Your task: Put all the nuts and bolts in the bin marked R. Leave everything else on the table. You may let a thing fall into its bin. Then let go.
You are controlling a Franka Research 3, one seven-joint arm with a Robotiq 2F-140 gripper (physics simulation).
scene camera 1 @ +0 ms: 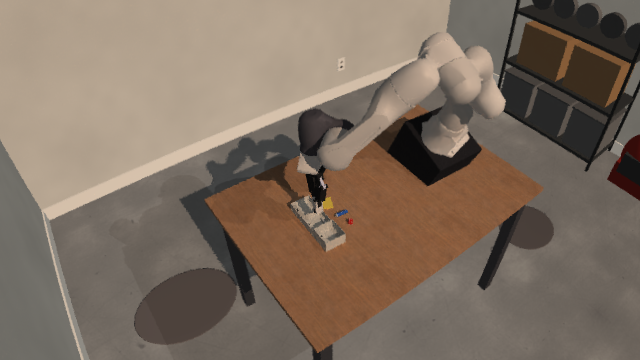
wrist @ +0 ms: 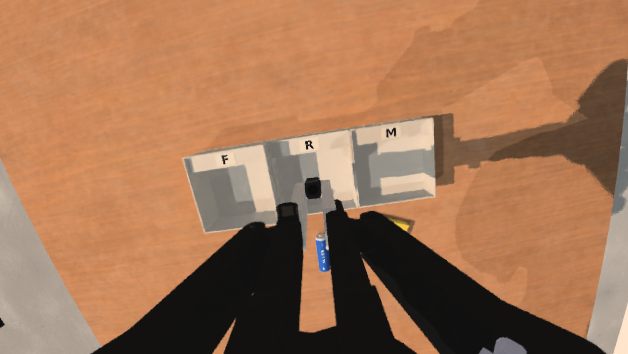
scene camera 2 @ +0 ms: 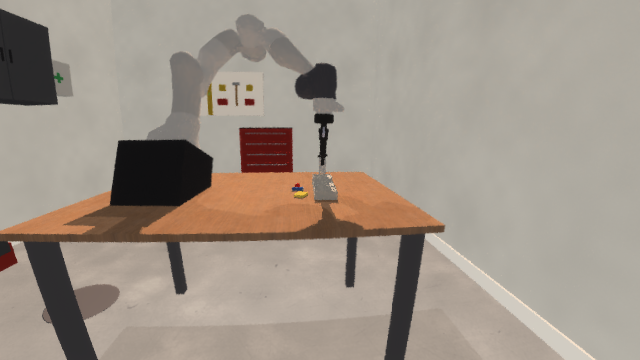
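My gripper (scene camera 1: 318, 209) (scene camera 2: 322, 171) (wrist: 313, 196) is shut on a small black nut (wrist: 313, 188) and holds it over the bin marked R (wrist: 336, 155), the middle bin of a grey three-part tray (scene camera 1: 335, 244) (scene camera 2: 326, 198). In the wrist view, the fingers and the nut cover part of bin R, and no bolt can be made out in it. A blue battery (scene camera 1: 341, 213) (scene camera 2: 297, 189) (wrist: 323, 256) lies beside the tray.
Bin F (wrist: 261, 175) and bin M (wrist: 406, 142) flank bin R. A yellow block (scene camera 1: 328, 203) (scene camera 2: 300, 194) (wrist: 401, 224) and a red die (scene camera 1: 350, 221) (scene camera 2: 297, 185) are beside the tray on the table (scene camera 1: 420, 240).
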